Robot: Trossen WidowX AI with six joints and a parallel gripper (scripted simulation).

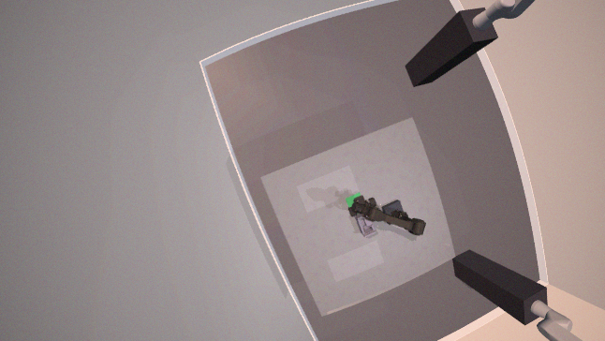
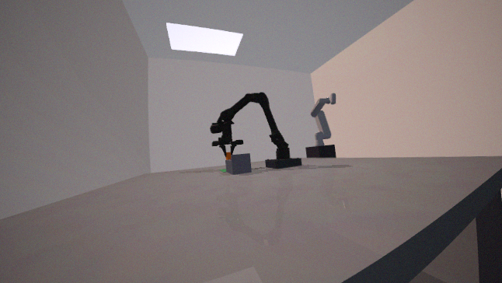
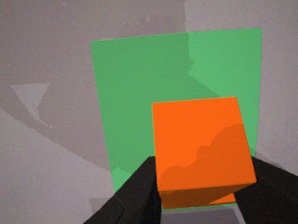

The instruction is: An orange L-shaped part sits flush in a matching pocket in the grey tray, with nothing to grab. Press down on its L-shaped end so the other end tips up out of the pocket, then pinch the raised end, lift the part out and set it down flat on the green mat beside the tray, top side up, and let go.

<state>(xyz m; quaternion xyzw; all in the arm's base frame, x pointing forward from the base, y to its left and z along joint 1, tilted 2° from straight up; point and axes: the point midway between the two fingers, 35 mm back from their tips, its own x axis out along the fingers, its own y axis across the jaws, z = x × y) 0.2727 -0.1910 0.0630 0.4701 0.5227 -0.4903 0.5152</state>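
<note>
Now: gripper tip 20 mm to the right of the green mat and 90 mm above it. From my gripper tip the other things lie so: orange L-shaped part: 20 mm behind, 30 mm to the left, 30 mm below.
</note>
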